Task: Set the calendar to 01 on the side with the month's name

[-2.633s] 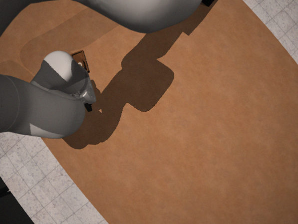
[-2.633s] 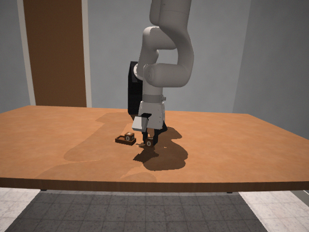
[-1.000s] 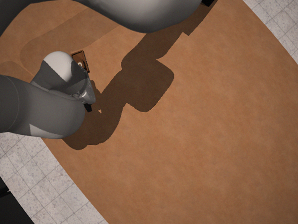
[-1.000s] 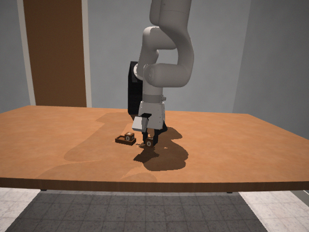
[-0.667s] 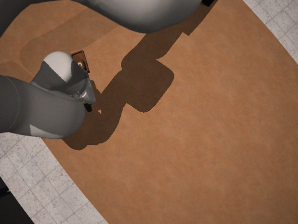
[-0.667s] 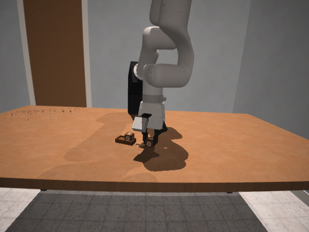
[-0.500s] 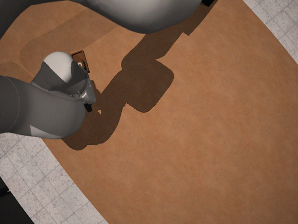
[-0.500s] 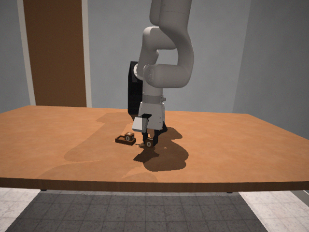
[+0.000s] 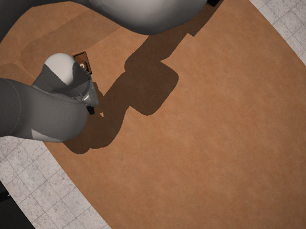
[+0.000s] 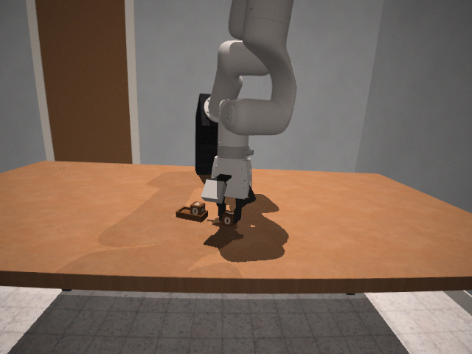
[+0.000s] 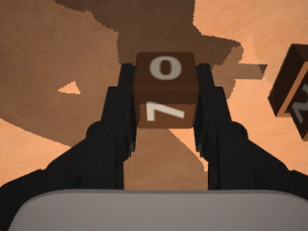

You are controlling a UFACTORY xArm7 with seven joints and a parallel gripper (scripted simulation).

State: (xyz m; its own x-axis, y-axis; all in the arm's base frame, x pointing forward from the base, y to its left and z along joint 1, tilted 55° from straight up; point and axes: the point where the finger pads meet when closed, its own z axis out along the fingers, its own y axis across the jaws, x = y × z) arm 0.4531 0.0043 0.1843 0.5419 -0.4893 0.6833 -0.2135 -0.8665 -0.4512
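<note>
The cube lies 10 mm below my hand. The rest, counted from my hand: calendar tray: 40 mm behind, 100 mm to the right, 20 mm below.
</note>
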